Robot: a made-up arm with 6 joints. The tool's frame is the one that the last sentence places. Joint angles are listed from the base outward.
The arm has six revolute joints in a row. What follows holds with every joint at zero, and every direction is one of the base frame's.
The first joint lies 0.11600 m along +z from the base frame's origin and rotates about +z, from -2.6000 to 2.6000 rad.
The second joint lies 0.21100 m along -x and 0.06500 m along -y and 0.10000 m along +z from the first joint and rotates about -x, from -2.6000 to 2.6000 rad.
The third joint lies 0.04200 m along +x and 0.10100 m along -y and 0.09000 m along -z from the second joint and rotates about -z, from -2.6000 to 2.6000 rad.
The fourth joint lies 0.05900 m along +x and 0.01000 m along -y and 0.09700 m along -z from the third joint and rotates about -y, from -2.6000 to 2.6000 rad.
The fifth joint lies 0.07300 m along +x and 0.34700 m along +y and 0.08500 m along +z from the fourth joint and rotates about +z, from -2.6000 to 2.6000 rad.
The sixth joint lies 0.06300 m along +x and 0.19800 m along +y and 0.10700 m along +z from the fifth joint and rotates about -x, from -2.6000 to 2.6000 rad.
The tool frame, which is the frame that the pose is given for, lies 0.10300 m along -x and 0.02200 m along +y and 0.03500 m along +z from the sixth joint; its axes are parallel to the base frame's.
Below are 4 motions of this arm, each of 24 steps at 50 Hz.
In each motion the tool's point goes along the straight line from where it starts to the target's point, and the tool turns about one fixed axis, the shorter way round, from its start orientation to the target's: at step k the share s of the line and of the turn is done. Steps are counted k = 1, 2, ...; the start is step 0. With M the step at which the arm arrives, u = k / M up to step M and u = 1 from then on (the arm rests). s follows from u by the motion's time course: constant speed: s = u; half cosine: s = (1 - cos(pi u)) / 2; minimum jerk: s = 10 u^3 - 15 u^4 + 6 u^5.
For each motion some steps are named. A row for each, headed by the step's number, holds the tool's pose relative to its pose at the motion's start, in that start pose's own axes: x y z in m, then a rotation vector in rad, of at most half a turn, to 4 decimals.
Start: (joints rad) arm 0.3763 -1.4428 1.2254 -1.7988 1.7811 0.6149
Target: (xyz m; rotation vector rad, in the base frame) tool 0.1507 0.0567 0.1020 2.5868 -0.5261 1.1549
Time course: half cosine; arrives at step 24
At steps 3, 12, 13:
3: 0.0020 0.0026 -0.0064 0.0001 0.0141 0.0224
12: 0.0266 0.0345 -0.0845 0.0010 0.1852 0.2936
13: 0.0300 0.0390 -0.0955 0.0012 0.2094 0.3320

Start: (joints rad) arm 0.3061 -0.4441 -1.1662 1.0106 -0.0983 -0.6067
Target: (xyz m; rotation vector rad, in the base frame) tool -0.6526 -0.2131 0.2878 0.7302 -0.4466 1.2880
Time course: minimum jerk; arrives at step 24
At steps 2, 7, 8, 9, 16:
2: 0.0005 0.0000 -0.0002 -0.0032 0.0032 -0.0009
7: 0.0135 -0.0003 -0.0061 -0.0952 0.0961 -0.0284
8: 0.0186 -0.0004 -0.0084 -0.1312 0.1325 -0.0391
9: 0.0244 -0.0006 -0.0110 -0.1721 0.1738 -0.0513
16: 0.0700 -0.0017 -0.0316 -0.4940 0.4990 -0.1472

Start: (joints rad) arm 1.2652 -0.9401 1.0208 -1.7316 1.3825 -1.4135
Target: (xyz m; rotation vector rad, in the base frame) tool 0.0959 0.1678 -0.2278 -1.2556 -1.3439 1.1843
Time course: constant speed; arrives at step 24
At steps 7, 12, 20, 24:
7: -0.0357 0.0291 0.0529 0.1807 -0.0002 0.1052
12: -0.0613 0.0499 0.0907 0.3097 -0.0004 0.1804
20: -0.1021 0.0832 0.1511 0.5162 -0.0006 0.3006
24: -0.1226 0.0998 0.1813 0.6195 -0.0007 0.3607

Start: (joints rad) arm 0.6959 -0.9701 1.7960 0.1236 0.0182 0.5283
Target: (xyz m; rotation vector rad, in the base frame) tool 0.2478 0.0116 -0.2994 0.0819 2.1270 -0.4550
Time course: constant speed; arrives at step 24
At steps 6, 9, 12, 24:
6: 0.0462 0.0054 -0.0757 -0.0733 0.2509 0.0548
9: 0.0693 0.0082 -0.1135 -0.1100 0.3763 0.0823
12: 0.0924 0.0109 -0.1514 -0.1467 0.5018 0.1097
24: 0.1849 0.0218 -0.3028 -0.2934 1.0036 0.2194

